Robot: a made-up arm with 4 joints. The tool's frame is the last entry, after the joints. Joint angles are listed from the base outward. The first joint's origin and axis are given. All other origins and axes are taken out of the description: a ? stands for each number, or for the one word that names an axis. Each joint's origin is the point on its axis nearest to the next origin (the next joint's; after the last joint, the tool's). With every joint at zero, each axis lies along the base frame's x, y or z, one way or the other. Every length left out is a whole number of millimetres.
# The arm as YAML. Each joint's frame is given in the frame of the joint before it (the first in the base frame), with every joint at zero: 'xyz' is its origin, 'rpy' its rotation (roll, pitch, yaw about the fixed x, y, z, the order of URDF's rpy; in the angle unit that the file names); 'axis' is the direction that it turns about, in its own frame. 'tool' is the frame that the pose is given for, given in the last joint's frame.
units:
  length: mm
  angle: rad
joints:
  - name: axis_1
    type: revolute
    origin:
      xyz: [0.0, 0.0, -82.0]
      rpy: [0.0, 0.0, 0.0]
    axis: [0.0, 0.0, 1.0]
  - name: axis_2
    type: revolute
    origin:
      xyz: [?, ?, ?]
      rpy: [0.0, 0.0, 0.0]
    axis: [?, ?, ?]
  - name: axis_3
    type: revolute
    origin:
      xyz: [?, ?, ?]
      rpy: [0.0, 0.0, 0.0]
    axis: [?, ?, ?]
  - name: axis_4
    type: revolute
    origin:
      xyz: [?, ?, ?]
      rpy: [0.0, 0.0, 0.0]
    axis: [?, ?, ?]
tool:
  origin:
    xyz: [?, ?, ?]
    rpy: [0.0, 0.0, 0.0]
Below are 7 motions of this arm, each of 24 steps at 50 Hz.
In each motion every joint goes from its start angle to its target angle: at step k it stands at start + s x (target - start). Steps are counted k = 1, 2, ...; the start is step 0. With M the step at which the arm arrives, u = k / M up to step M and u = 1 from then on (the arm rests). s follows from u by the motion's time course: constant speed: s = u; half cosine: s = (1 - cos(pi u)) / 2; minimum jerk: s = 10 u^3 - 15 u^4 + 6 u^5.
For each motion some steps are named. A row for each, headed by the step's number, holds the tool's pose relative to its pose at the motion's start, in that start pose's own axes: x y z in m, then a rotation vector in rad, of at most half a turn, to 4 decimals.
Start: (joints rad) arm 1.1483 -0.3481 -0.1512 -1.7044
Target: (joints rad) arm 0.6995 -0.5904 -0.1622 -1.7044
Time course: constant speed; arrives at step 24
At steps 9, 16, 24:
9: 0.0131 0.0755 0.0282 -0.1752 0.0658 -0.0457
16: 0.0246 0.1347 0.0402 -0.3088 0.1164 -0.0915
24: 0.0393 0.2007 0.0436 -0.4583 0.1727 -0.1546

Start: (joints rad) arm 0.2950 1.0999 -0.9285 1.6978
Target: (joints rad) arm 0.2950 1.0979 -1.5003 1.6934
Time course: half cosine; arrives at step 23
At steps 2, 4, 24:
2: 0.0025 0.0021 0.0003 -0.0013 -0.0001 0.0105
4: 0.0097 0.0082 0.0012 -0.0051 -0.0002 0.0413
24: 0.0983 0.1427 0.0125 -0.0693 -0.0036 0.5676

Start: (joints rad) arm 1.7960 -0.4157 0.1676 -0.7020
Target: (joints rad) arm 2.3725 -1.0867 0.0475 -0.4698
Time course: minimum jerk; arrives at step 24
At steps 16, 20, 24:
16: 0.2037 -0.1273 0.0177 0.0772 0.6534 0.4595
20: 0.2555 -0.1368 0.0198 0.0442 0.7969 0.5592
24: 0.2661 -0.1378 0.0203 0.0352 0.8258 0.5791

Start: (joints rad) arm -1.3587 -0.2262 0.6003 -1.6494
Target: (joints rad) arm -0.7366 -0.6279 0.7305 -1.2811
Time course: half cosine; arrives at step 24
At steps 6, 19, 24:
6: 0.0010 -0.0416 -0.0346 0.1080 0.0516 0.0366
19: 0.0400 -0.1684 -0.2531 0.5945 0.2783 0.3885
24: 0.0497 -0.1737 -0.2848 0.6489 0.3025 0.4568

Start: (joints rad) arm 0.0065 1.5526 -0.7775 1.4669
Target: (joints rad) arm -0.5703 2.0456 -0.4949 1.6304
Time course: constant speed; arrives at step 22
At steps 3, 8, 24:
3: -0.0019 -0.0362 0.0174 -0.0577 -0.0257 -0.1123
8: -0.0178 -0.0936 0.0509 -0.1528 -0.0650 -0.3013
24: -0.1333 -0.2062 0.1671 -0.4146 -0.1608 -0.8323

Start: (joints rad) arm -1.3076 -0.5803 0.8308 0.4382
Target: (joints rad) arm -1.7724 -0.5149 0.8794 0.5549
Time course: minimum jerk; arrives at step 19
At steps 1, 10, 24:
1: -0.0002 0.0002 0.0000 0.0004 0.0005 -0.0003
10: -0.0721 0.0912 0.0086 0.1749 0.2015 -0.1021
24: -0.1244 0.1681 0.0383 0.3187 0.3726 -0.1794

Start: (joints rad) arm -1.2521 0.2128 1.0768 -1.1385
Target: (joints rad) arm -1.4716 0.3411 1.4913 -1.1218
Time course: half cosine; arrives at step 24
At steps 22, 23, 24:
22: 0.1393 0.0874 0.0994 -0.3621 0.1806 0.3426
23: 0.1413 0.0889 0.1004 -0.3666 0.1834 0.3473
24: 0.1419 0.0894 0.1007 -0.3680 0.1844 0.3489

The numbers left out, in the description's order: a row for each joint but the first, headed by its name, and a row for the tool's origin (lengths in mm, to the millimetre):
axis_2: xyz -90.0 7.0 0.0, axis 0.0 -1.0 0.0
axis_3: xyz -390.0 0.0 38.0, axis -1.0 0.0 0.0
axis_4: xyz 0.0 -240.0 -106.0, axis 0.0 1.0 0.0
tool: xyz 92.0 0.0 -45.0

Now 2 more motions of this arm.
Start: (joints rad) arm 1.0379 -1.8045 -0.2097 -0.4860
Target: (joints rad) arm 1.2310 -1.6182 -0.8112 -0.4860
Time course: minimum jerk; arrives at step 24
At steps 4, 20, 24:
4: -0.0021 0.0012 -0.0050 0.0129 -0.0068 -0.0069
20: -0.0291 0.0409 -0.1329 0.3777 -0.1709 -0.1286
24: -0.0292 0.0427 -0.1374 0.3925 -0.1762 -0.1310

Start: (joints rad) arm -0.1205 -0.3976 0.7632 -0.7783
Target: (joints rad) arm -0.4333 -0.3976 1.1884 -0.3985
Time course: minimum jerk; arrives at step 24
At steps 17, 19, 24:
17: 0.0486 0.0458 0.0953 -0.2948 0.5180 0.0312
19: 0.0552 0.0504 0.1049 -0.3239 0.5741 0.0322
24: 0.0603 0.0538 0.1119 -0.3452 0.6156 0.0327

